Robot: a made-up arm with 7 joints. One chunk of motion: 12 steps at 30 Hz.
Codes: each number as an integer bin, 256 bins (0 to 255) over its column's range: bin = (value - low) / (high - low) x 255, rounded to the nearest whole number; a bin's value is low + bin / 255 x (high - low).
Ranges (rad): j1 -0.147..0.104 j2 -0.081..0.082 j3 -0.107..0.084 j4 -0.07..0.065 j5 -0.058..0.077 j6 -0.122..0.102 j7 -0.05..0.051
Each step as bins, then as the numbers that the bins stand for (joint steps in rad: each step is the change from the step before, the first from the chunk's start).
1 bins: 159 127 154 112 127 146 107
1 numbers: 0.00951 0.00018 0.00835 -0.01071 0.00924 0.00625 -0.00762
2 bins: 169 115 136 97 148 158 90
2 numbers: 0.01935 -0.00749 -0.00513 -0.01865 0.02035 0.01679 -0.01435
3 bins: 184 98 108 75 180 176 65
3 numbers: 0.03411 -0.01836 -0.02611 -0.03029 0.03729 0.03260 -0.02425
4 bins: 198 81 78 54 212 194 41
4 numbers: 0.04789 -0.02922 -0.04858 -0.04141 0.05424 0.04842 -0.03376
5 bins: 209 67 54 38 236 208 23
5 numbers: 0.05872 -0.03817 -0.06655 -0.04988 0.06694 0.06071 -0.04089
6 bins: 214 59 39 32 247 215 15
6 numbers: 0.06364 -0.04329 -0.07779 -0.05306 0.07276 0.06686 -0.04406
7 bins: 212 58 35 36 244 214 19
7 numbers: 0.06167 -0.04393 -0.08078 -0.05094 0.07118 0.06598 -0.04247
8 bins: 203 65 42 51 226 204 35
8 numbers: 0.05282 -0.03945 -0.07554 -0.04300 0.06165 0.05720 -0.03614
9 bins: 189 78 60 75 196 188 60
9 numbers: 0.03904 -0.03114 -0.06206 -0.03029 0.04576 0.04315 -0.02624
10 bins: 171 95 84 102 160 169 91
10 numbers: 0.02132 -0.02027 -0.04408 -0.01600 0.02671 0.02645 -0.01396
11 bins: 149 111 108 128 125 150 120
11 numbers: -0.00034 -0.01005 -0.02611 -0.00224 0.00818 0.00976 -0.00247
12 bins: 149 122 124 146 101 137 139
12 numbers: -0.00034 -0.00302 -0.01412 0.00729 -0.00453 -0.00165 0.00505
